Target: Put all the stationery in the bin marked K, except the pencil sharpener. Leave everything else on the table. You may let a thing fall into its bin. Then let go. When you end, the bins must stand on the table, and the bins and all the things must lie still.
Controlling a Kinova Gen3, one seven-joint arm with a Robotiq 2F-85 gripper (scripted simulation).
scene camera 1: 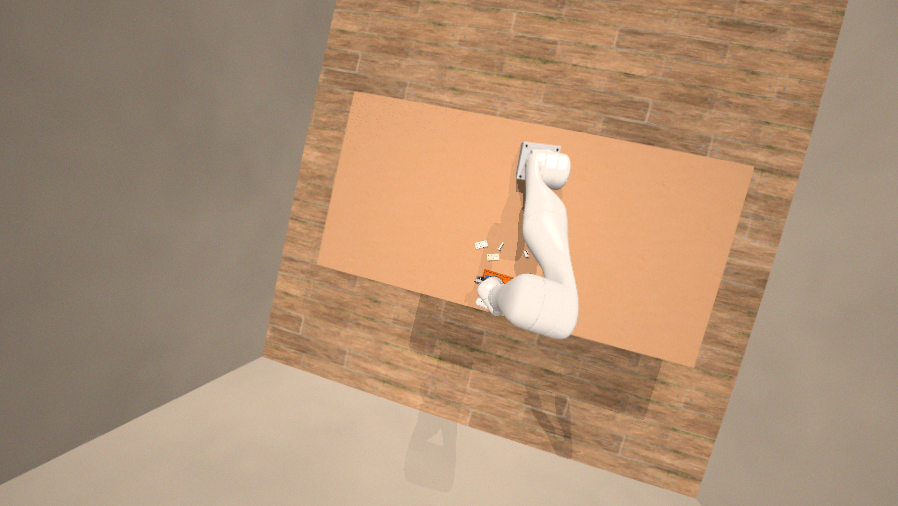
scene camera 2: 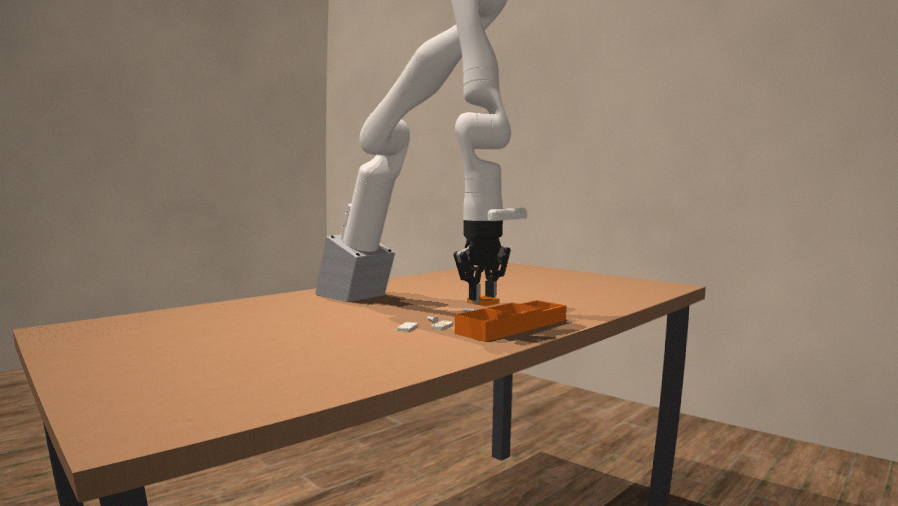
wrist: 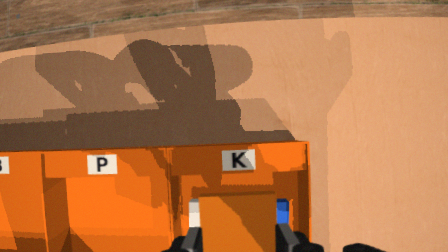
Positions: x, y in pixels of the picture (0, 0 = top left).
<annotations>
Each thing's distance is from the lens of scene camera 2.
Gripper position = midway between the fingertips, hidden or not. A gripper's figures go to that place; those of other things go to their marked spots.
my gripper [scene camera 2: 482, 301]: 118 cm
orange bin [scene camera 2: 491, 323]: 113 cm
</annotations>
